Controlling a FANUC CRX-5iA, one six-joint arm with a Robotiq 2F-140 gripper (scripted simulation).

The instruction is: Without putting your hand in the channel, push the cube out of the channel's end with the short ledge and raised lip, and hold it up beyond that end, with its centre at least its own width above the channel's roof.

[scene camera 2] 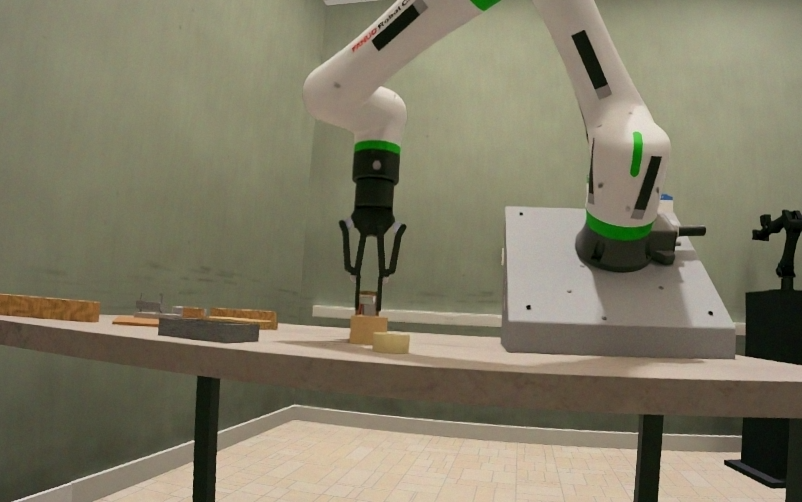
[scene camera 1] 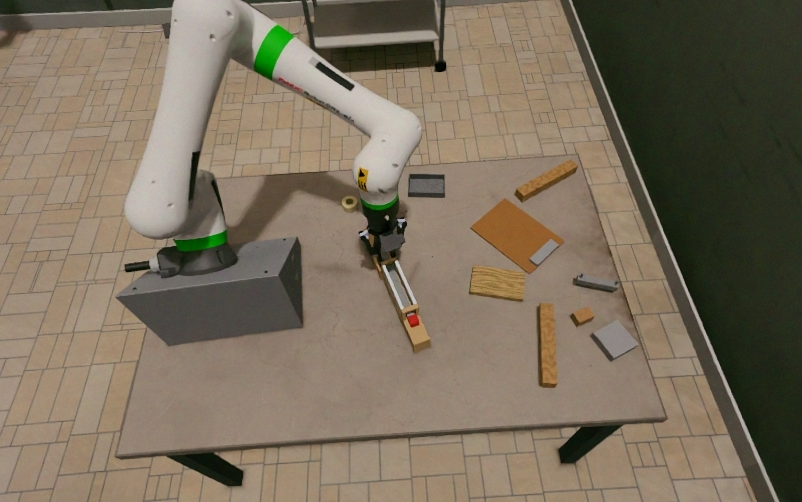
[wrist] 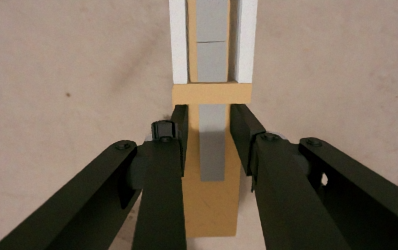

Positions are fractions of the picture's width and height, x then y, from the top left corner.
Labels:
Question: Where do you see a wooden block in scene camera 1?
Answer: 0.63,0.57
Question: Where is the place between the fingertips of my gripper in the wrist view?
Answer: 0.53,0.46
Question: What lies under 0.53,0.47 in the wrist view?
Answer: A grey stick.

